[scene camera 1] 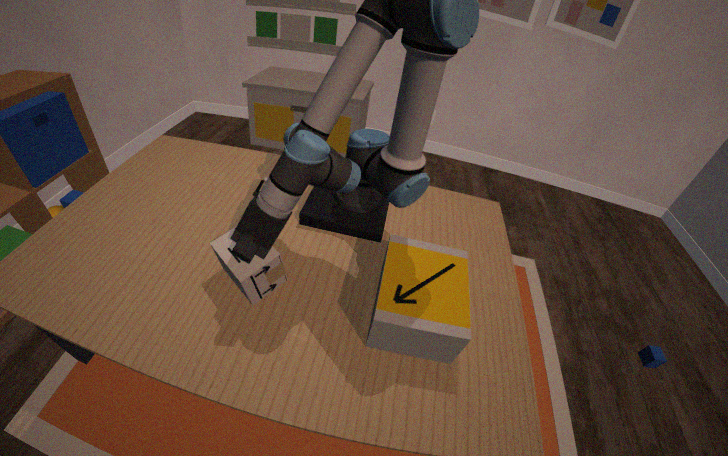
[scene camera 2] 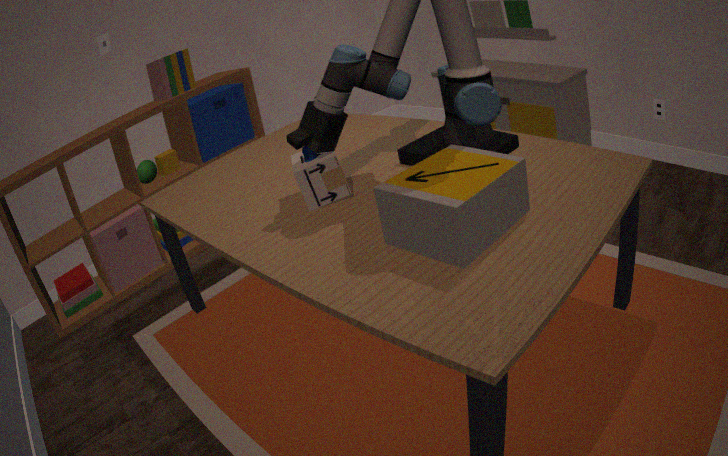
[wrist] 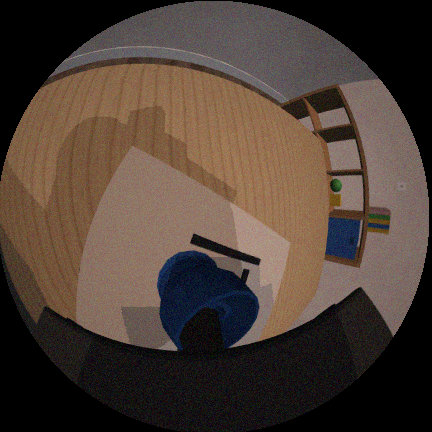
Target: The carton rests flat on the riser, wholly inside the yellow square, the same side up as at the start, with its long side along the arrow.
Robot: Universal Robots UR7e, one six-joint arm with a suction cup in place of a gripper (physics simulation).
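Observation:
The white carton (scene camera 1: 267, 280) (scene camera 2: 321, 185) (wrist: 165, 215) has a black bar and two arrows printed on its side, with a tan patch. It hangs tilted, a little above the table, left of the riser. My gripper, a blue suction cup (scene camera 2: 310, 154) (wrist: 205, 295), is pressed to its upper face and holds it; in scene camera 1 the dark wrist hides the cup. The grey riser (scene camera 1: 419, 341) (scene camera 2: 424, 230) stands on the table. Its top bears the yellow square (scene camera 1: 440, 306) (scene camera 2: 467, 185) with a black arrow (scene camera 1: 424, 283) (scene camera 2: 453, 171), pointing to the left.
The arm's black base (scene camera 1: 343, 217) (scene camera 2: 429, 146) stands behind the riser on the wooden table (scene camera 1: 134, 214) (scene camera 2: 300, 257) (wrist: 200, 110). A wooden shelf unit (scene camera 2: 124, 161) stands beyond the table's left edge. The carton is beside the riser, apart from it.

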